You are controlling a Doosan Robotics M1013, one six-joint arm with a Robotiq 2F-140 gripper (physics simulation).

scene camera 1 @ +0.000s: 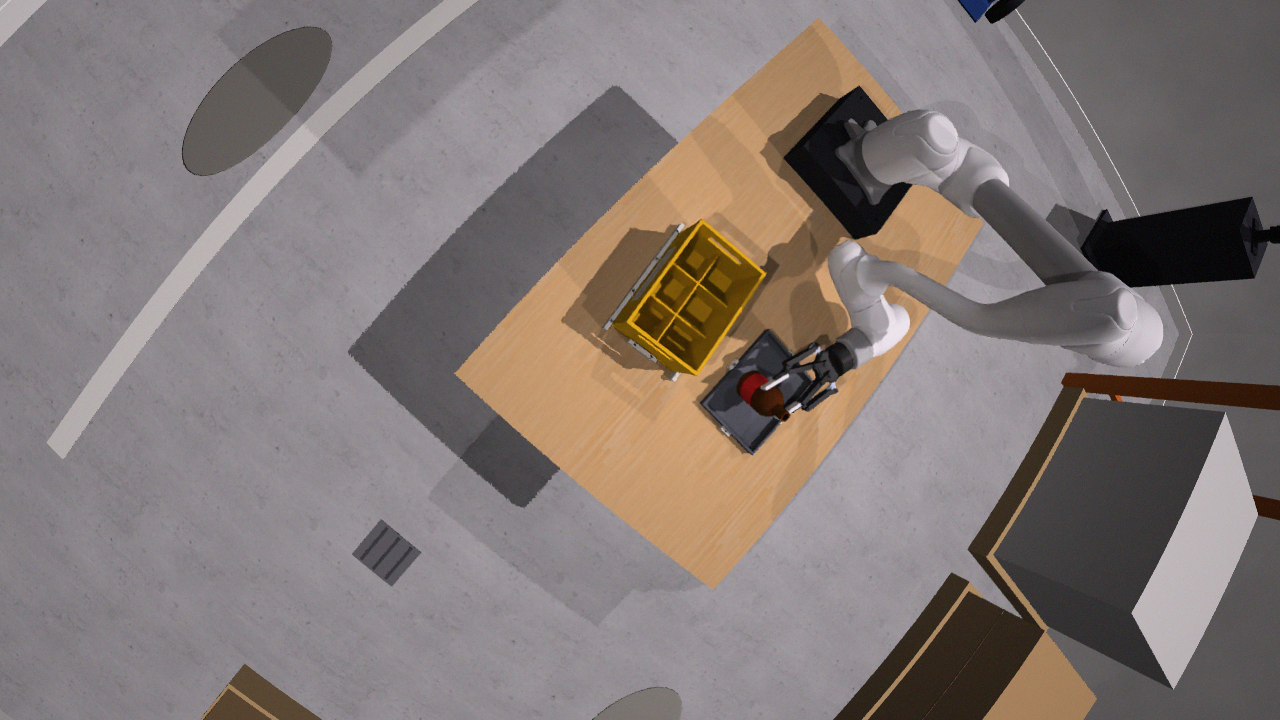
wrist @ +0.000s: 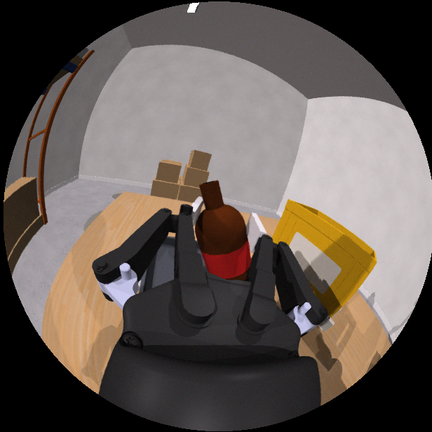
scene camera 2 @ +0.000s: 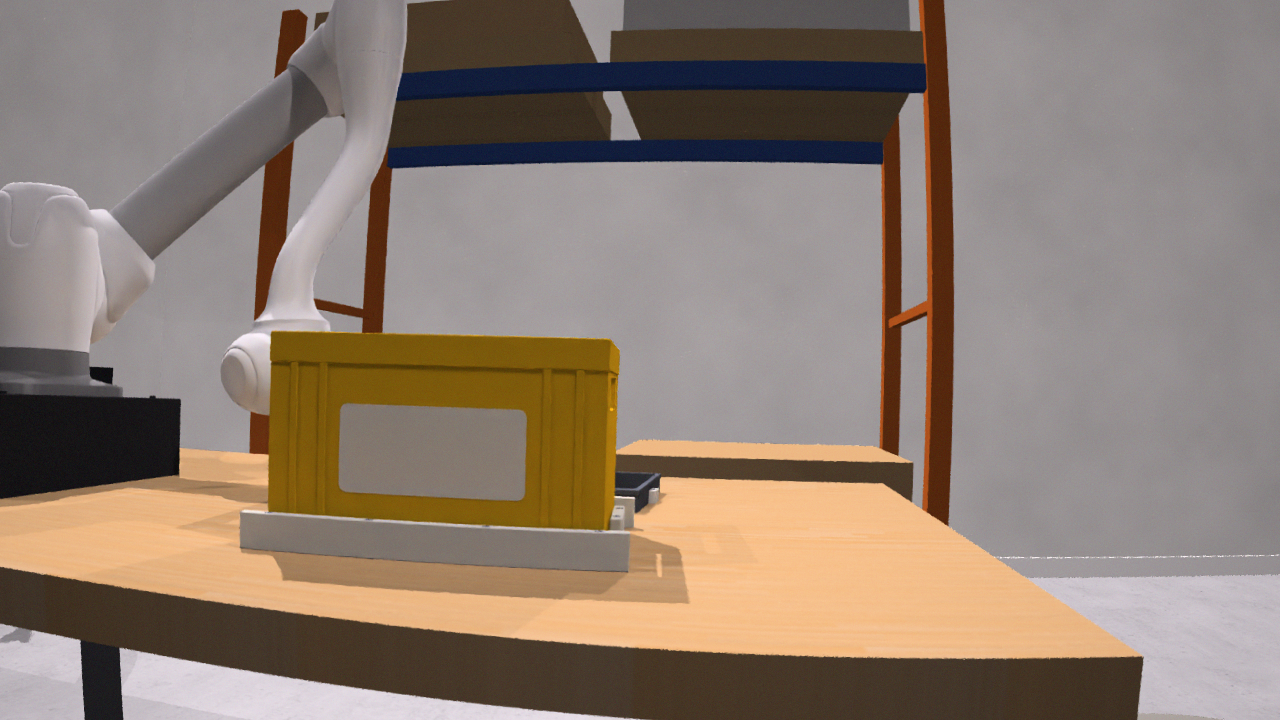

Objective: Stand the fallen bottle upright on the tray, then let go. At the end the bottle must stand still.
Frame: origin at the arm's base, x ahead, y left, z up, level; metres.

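Seen in the pictures: gripper, fingertip midpoint: [scene camera 1: 769, 403]; arm's base, link origin: [scene camera 1: 871, 162] [scene camera 2: 26, 394].
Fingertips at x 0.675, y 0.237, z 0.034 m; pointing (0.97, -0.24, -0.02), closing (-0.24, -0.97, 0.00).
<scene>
Pixels of each thing's top centre, then the offset from my fingertips to it. Level surfaces: height alone.
- dark tray, top centre: [scene camera 2: 550, 476] [scene camera 1: 761, 392] 0.034 m back, 0.012 m left, 0.112 m down
- yellow divided crate, top centre: [scene camera 2: 460, 341] [scene camera 1: 700, 296] 0.018 m back, 0.297 m right, 0.038 m up
- same wooden table, surface height: 0.137 m down
The brown bottle with a red label [scene camera 1: 755, 387] [wrist: 226, 260] is held between my fingers, over the dark tray [scene camera 1: 726, 411] [scene camera 2: 637, 486] [wrist: 159, 262]. Its neck points up and leans slightly left in the wrist view. It looks near upright, but the exact tilt is unclear. My gripper [scene camera 1: 782, 395] [wrist: 225, 213] is shut on the bottle from the side, its pale fingertips around the bottle's upper part. In scene camera 2 the crate hides the bottle and gripper; whether the bottle's base touches the tray cannot be told.
A yellow divided crate [scene camera 1: 738, 291] [scene camera 2: 304, 447] [wrist: 357, 250] stands close beside the tray, with white rails [scene camera 2: 429, 541] at its foot. The arm's black base [scene camera 1: 827, 165] [scene camera 2: 80, 447] is on the same wooden table [scene camera 1: 626, 447] [scene camera 2: 805, 573]. An orange-posted rack [scene camera 2: 938, 268] stands behind.
</scene>
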